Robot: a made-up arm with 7 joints. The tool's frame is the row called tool.
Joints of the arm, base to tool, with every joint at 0 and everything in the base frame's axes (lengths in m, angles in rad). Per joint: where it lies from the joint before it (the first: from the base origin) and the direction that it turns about. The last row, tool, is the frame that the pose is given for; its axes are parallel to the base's.
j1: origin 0 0 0.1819 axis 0 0 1
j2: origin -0.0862 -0.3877 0.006 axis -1 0 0
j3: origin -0.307 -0.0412 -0.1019 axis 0 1 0
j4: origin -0.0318 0.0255 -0.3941 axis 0 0 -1
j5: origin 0.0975 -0.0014 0.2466 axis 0 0 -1
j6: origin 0.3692 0.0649 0.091 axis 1 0 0
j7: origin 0.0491 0.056 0.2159 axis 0 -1 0
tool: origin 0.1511 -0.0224 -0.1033
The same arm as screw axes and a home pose.
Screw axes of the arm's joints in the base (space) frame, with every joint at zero. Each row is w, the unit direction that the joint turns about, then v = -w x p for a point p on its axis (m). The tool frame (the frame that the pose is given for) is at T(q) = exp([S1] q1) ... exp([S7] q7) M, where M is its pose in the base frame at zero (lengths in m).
S1 = (0, 0, 1, 0, 0, 0)
S2 = (-1, 0, 0, 0, -0.1879, -0.3877)
S3 = (0, 1, 0, -0.086, 0, -0.3932)
S4 = (0, 0, -1, 0.4034, -0.425, 0)
S5 = (0, 0, -1, 0.4048, -0.3275, 0)
S6 = (1, 0, 0, 0, 0.0295, 0.3399)
S7 = (0, -1, 0, 0.2454, 0, -0.0908)
M: xyz 0.2419 -0.3063 0.1421 (m) quaternion w x y z 1 0 0 0

